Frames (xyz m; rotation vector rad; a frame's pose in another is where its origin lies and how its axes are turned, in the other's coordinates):
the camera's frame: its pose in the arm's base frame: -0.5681 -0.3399 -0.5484 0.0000 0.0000 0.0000
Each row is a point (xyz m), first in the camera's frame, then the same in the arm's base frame.
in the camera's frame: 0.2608 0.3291 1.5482
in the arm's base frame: -0.3073 -0.0108 0.9998
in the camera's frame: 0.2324 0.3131 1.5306
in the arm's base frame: -0.3357 -0.0268 0.9822
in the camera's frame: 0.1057 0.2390 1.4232
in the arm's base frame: -0.4624 -0.1009 0.8748
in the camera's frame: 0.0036 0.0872 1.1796
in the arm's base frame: -0.5645 -0.2527 0.6312
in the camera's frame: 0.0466 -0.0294 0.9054
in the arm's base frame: -0.5215 -0.3693 0.3570
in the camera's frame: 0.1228 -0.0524 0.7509
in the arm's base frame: -0.4453 -0.3923 0.2025
